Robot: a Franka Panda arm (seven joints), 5 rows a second.
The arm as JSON. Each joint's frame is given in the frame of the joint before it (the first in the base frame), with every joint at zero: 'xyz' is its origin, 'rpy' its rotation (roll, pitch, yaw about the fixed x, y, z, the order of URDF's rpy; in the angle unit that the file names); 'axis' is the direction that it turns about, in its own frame. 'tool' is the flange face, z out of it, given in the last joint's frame.
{
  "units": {
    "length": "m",
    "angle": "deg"
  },
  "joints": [
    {
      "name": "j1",
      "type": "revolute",
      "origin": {
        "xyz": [
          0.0,
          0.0,
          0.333
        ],
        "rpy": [
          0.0,
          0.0,
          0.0
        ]
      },
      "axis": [
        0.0,
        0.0,
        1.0
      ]
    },
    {
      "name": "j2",
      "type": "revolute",
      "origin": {
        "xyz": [
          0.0,
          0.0,
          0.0
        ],
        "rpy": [
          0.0,
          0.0,
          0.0
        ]
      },
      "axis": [
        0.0,
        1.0,
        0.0
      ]
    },
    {
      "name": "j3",
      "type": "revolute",
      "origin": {
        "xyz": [
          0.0,
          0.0,
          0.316
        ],
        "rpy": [
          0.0,
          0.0,
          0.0
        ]
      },
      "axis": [
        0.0,
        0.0,
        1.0
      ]
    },
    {
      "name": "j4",
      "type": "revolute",
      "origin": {
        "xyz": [
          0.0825,
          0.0,
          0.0
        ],
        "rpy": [
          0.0,
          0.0,
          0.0
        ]
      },
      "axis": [
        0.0,
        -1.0,
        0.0
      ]
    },
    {
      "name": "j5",
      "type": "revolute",
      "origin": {
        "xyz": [
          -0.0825,
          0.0,
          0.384
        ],
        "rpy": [
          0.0,
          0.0,
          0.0
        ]
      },
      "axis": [
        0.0,
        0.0,
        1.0
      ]
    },
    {
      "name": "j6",
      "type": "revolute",
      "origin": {
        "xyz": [
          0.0,
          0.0,
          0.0
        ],
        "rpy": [
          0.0,
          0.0,
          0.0
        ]
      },
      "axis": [
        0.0,
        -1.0,
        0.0
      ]
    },
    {
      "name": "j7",
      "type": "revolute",
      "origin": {
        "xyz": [
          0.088,
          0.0,
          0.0
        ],
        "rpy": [
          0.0,
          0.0,
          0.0
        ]
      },
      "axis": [
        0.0,
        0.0,
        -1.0
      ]
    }
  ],
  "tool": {
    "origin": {
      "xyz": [
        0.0,
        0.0,
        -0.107
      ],
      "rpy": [
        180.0,
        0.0,
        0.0
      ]
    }
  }
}
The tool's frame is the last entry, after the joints.
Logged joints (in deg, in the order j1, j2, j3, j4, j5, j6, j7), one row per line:
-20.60 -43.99 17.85 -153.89 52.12 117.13 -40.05
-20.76 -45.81 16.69 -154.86 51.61 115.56 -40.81
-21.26 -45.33 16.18 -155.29 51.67 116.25 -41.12
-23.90 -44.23 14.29 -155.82 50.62 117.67 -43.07
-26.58 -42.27 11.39 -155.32 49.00 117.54 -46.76
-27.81 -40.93 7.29 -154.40 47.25 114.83 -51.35
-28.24 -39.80 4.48 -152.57 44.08 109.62 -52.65
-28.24 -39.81 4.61 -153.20 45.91 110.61 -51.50
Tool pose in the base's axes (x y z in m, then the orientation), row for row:
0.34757 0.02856 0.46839 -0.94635 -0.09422 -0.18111 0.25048
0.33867 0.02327 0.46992 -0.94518 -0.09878 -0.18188 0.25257
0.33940 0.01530 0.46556 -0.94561 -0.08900 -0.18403 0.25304
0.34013 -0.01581 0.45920 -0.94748 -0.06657 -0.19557 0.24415
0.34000 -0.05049 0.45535 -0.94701 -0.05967 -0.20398 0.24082
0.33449 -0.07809 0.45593 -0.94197 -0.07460 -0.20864 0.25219
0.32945 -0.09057 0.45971 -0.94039 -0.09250 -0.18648 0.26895
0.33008 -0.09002 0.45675 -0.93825 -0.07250 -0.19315 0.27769
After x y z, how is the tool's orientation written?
As a quaternion, x y z w.
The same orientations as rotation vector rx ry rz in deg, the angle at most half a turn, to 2 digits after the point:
-147.59 -14.69 -28.25
-147.25 -15.39 -28.34
-147.28 -13.86 -28.66
-148.25 -10.42 -30.60
-148.44 -9.35 -31.97
-146.78 -11.62 -32.51
-145.28 -14.29 -28.81
-144.31 -11.15 -29.71

